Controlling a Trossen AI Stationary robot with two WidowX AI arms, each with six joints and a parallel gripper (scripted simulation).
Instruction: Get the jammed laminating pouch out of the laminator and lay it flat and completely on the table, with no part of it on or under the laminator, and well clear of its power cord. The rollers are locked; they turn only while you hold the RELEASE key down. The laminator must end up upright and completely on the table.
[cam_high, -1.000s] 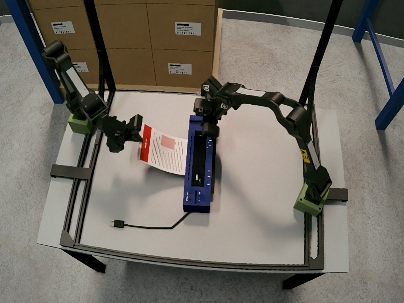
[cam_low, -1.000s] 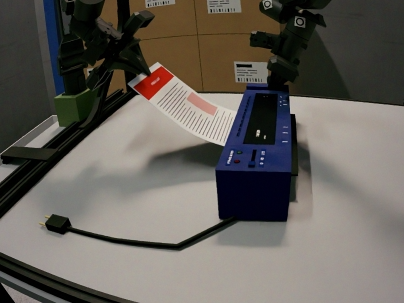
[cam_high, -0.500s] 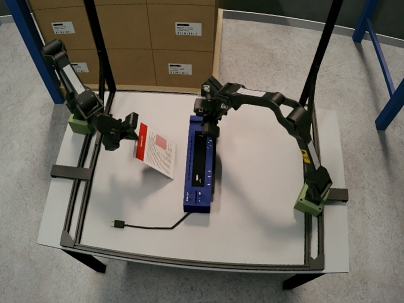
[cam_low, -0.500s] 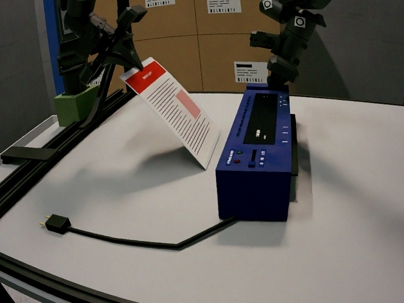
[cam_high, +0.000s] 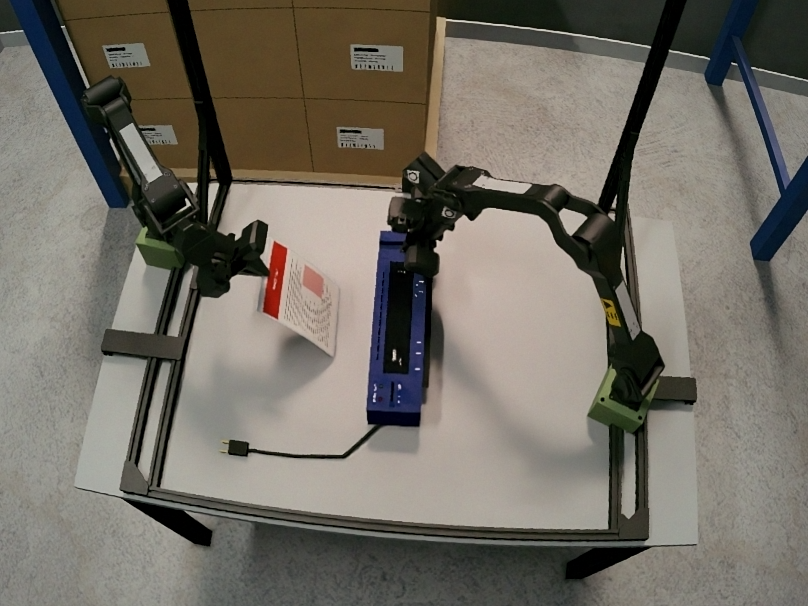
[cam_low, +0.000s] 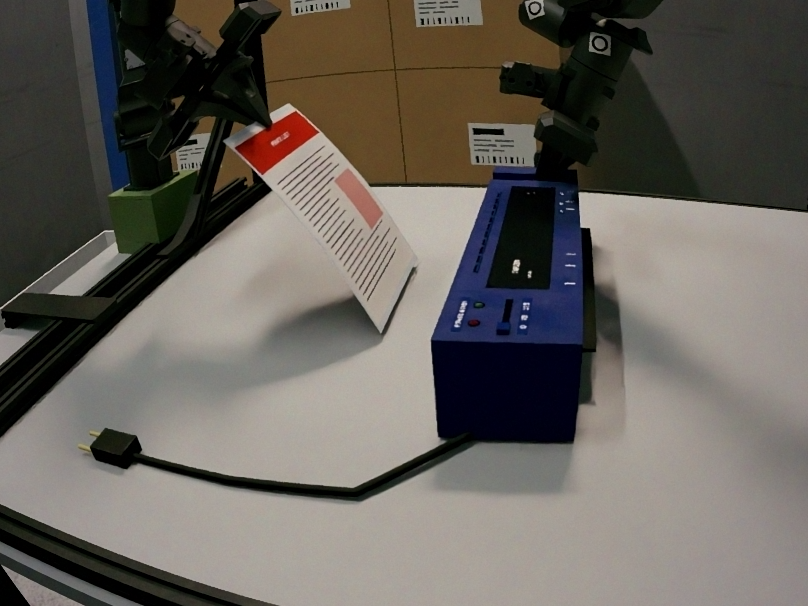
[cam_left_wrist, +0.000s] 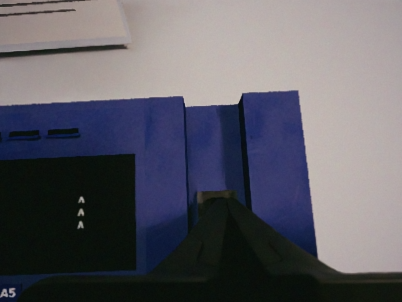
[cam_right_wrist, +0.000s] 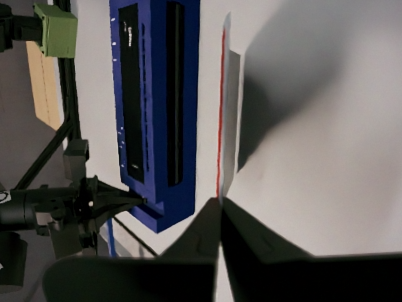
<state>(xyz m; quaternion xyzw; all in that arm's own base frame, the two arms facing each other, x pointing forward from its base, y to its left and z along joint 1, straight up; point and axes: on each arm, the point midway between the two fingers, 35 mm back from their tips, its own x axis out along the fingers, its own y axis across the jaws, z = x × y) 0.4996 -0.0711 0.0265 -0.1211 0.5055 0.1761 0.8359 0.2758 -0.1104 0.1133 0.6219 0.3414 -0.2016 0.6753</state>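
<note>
Right now my left hand is 4 cm above the release key, 2 cm to the left of it and 1 cm short of it. The rest, counted from my left hand: plug (49 cm ahead, 17 cm to the right, 9 cm below).
</note>
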